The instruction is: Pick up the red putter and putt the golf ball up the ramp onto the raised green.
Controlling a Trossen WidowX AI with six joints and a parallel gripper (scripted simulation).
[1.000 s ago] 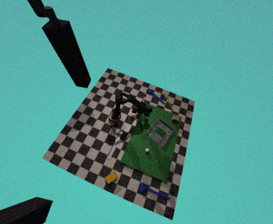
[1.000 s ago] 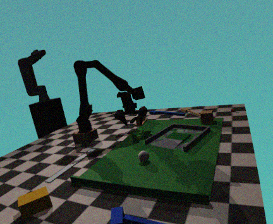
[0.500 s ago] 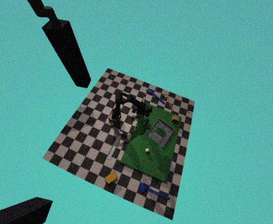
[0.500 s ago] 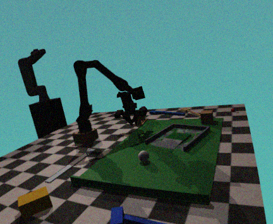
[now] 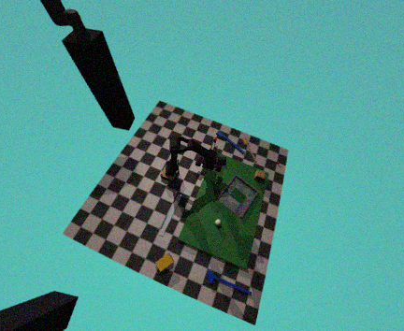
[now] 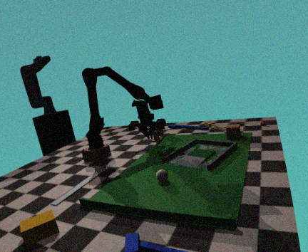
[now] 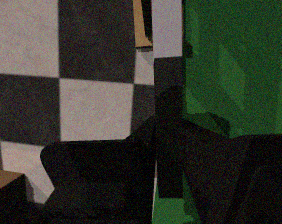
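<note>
My gripper tip is 1 cm short of the red putter, 11 cm to the right of it and 2 cm below it. Round my gripper tip: green mat 20 cm ahead, 23 cm to the right, 4 cm below; then brown block 42 cm ahead, 2 cm to the left, 1 cm below; then white golf ball 14 cm ahead, 39 cm to the right, 2 cm below.
</note>
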